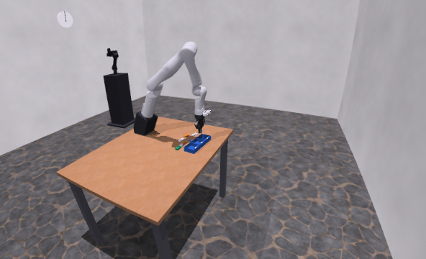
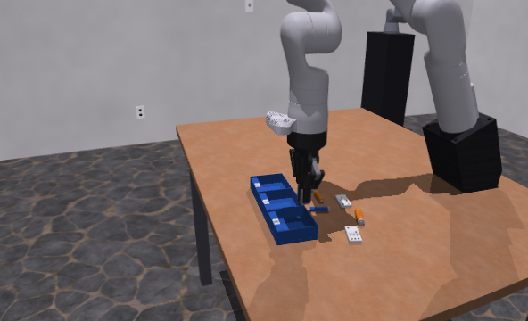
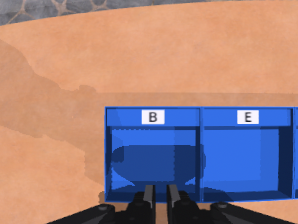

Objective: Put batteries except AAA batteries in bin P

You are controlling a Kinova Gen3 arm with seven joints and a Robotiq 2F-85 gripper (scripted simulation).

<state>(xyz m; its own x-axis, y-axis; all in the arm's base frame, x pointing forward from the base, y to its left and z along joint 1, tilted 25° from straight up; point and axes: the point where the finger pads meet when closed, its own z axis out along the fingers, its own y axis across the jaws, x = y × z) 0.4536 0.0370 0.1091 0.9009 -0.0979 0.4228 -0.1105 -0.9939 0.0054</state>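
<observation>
Now: hand 13 cm past the large orange battery, 7 cm above it and 2 cm to the right of it. Also, from my hand: small orange battery: 10 cm to the right, 10 cm behind, 8 cm below; then blue three-compartment bin: 8 cm to the right, 6 cm below, 2 cm ahead; then blue battery: 8 cm below, 7 cm behind, 4 cm to the right.
</observation>
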